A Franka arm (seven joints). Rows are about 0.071 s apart.
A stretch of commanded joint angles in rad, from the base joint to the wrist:
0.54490, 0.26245, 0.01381, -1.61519, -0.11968, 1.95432, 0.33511
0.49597, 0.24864, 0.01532, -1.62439, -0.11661, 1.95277, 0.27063
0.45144, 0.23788, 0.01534, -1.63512, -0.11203, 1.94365, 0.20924
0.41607, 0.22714, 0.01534, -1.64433, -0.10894, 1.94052, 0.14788
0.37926, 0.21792, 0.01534, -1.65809, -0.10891, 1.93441, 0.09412
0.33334, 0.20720, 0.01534, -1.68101, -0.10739, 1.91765, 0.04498
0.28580, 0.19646, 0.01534, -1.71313, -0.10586, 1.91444, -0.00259
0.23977, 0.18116, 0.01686, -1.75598, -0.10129, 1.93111, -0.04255
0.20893, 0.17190, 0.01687, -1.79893, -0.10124, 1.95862, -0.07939
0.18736, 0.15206, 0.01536, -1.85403, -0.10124, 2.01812, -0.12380
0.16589, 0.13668, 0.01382, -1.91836, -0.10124, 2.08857, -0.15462
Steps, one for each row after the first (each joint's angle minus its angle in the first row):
-0.04893, -0.01381, 0.00151, -0.00920, 0.00307, -0.00155, -0.06448
-0.09346, -0.02457, 0.00153, -0.01993, 0.00765, -0.01067, -0.12587
-0.12883, -0.03531, 0.00153, -0.02914, 0.01074, -0.01380, -0.18723
-0.16564, -0.04453, 0.00153, -0.04290, 0.01077, -0.01991, -0.24099
-0.21156, -0.05525, 0.00153, -0.06582, 0.01229, -0.03667, -0.29013
-0.25910, -0.06599, 0.00153, -0.09794, 0.01382, -0.03988, -0.33770
-0.30513, -0.08129, 0.00305, -0.14079, 0.01839, -0.02321, -0.37766
-0.33597, -0.09055, 0.00306, -0.18374, 0.01844, 0.00430, -0.41450
-0.35754, -0.11039, 0.00155, -0.23884, 0.01844, 0.06380, -0.45891
-0.37901, -0.12577, 0.00001, -0.30317, 0.01844, 0.13425, -0.48973

